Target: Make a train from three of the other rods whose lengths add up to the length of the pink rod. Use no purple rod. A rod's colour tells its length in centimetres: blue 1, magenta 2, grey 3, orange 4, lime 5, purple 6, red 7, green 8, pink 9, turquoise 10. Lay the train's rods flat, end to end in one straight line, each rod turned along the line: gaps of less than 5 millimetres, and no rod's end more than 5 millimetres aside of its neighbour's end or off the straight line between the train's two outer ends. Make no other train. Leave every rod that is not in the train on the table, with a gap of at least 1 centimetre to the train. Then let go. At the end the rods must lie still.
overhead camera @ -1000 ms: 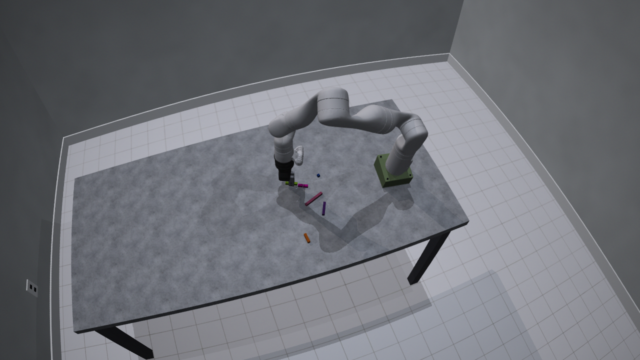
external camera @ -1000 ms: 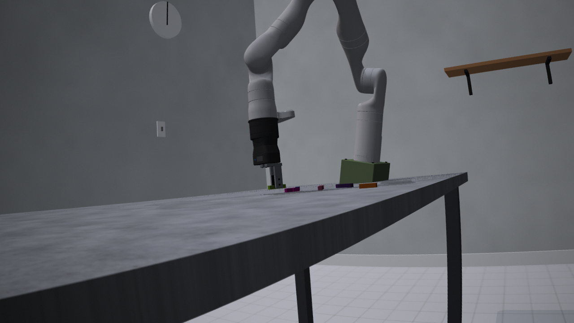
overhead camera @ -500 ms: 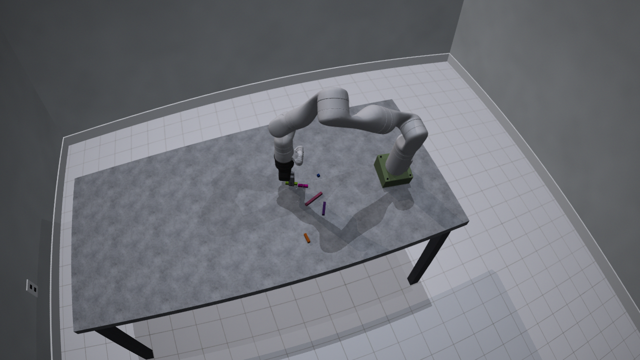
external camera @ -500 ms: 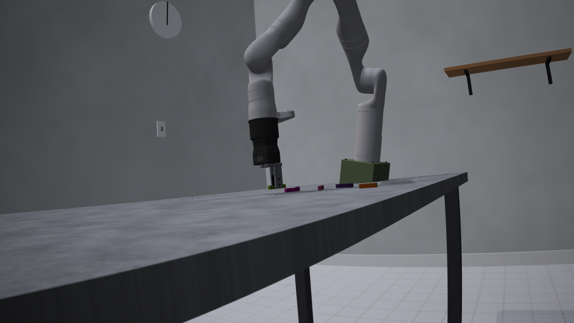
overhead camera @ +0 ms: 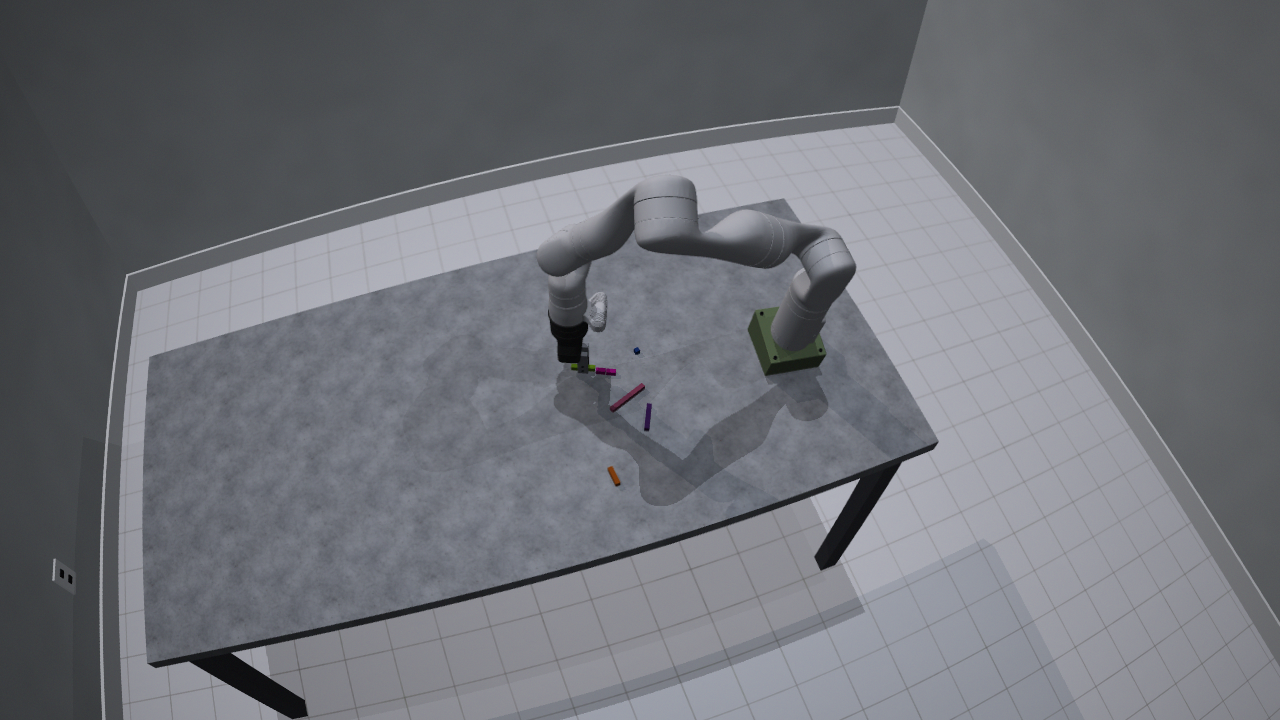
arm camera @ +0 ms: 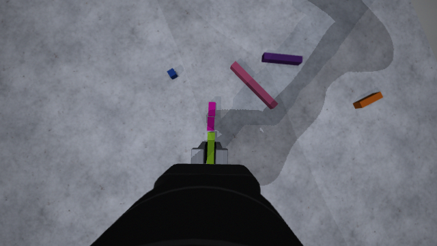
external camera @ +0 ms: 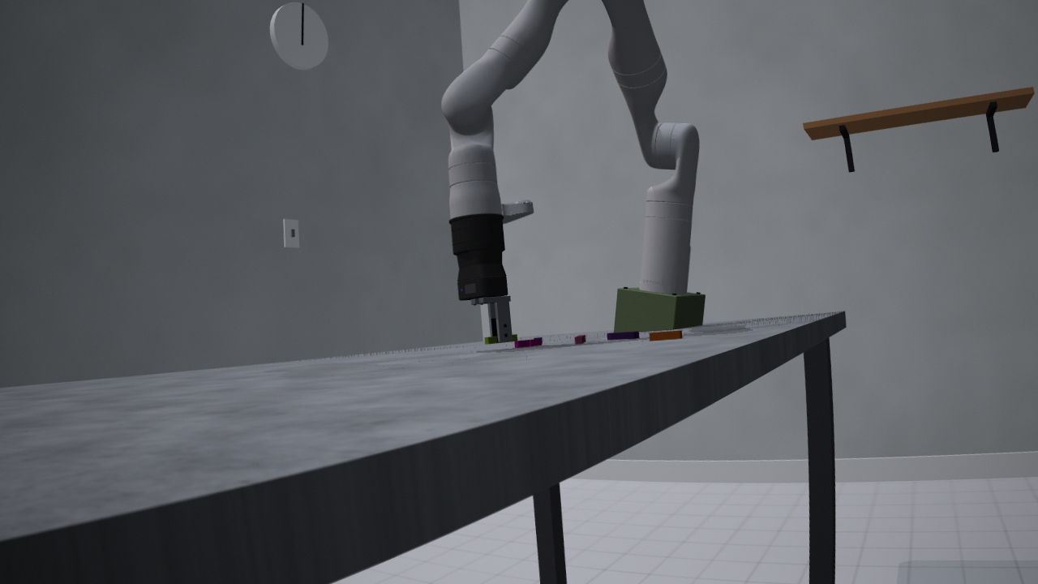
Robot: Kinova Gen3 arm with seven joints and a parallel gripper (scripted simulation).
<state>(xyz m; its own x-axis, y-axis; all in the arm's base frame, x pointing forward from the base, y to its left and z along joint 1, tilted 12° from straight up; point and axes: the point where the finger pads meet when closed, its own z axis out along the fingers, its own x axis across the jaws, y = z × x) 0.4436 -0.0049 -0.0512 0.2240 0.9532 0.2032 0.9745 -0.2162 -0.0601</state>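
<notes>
Right now my hand is 80 mm to the right of the pink rod, 80 mm past it and 20 mm above it. The rest, counted from my hand: purple rod (140 mm to the left, 110 mm behind, 20 mm below); then lime rod (10 mm below); then small blue rod (120 mm behind, 30 mm to the right, 20 mm below).
</notes>
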